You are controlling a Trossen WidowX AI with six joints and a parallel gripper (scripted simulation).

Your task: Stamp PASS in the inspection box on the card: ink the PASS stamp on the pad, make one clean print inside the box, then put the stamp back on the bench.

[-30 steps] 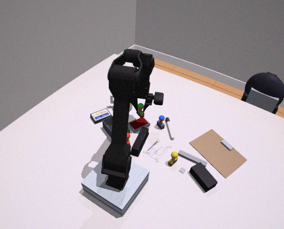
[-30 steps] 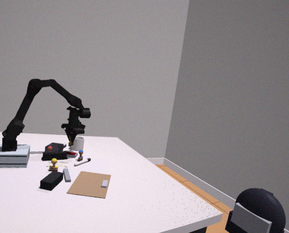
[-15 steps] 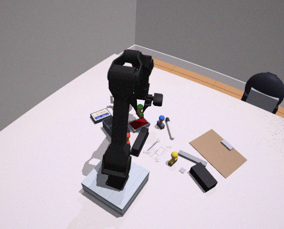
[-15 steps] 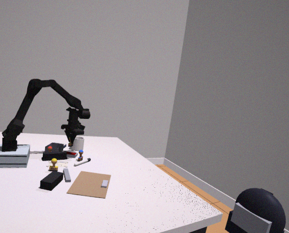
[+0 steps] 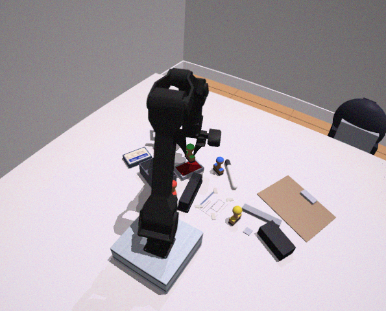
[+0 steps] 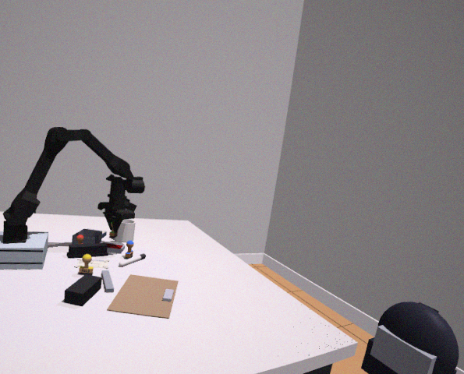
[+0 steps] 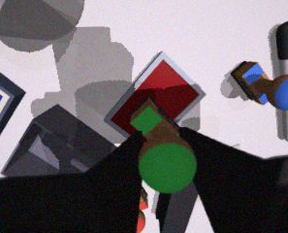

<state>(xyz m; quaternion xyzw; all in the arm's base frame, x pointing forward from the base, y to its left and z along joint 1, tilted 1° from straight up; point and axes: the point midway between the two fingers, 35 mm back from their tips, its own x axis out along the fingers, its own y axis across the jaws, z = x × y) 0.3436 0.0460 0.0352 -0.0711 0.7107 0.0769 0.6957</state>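
My gripper tip is now 7 cm above the red ink pad. Round my gripper tip: green-knobbed stamp (right at my gripper tip); then blue-knobbed stamp (4 cm ahead, 10 cm to the right, 6 cm below); then dark tray (8 cm behind, 8 cm to the left, 6 cm below).
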